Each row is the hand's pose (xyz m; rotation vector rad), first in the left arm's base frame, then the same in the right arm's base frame.
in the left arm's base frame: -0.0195 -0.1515 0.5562 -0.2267 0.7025 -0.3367
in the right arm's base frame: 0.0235 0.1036 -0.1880 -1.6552 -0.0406 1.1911
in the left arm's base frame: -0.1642 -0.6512 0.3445 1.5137 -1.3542 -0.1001
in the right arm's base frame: 0.5526 0.1996 -0.0257 1.2562 0.4718 1.5321
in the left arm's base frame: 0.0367 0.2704 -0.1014 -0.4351 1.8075 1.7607
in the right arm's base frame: 0.1483 -0.3154 -0.8380 1.8464 -1.1321 -0.6279
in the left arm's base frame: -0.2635 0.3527 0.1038 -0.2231 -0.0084 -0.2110
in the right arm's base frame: 0.0195 -0.5174 -0.5523 -1.0920 -0.3818 1.7436
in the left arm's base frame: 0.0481 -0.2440 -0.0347 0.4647 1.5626 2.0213
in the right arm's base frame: 0.4679 0.0027 -0.5813 1.2856 -1.8126 -0.8434
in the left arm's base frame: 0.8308 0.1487 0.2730 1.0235 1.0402 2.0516
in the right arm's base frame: -0.1901 0.4816 -1.0276 0.7239 -2.1241 -1.2072
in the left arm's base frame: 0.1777 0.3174 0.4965 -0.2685 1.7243 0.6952
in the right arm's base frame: -0.3145 -0.0290 -0.5492 -2.7455 1.1352 0.9156
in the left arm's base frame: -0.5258 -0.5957 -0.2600 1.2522 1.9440 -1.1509
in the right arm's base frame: 0.9956 -0.3129 -0.2266 -1.0077 1.1721 -0.6087
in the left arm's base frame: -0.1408 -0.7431 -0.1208 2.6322 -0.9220 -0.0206
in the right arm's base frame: 0.9226 0.1081 -0.3088 1.5234 1.3906 0.7175
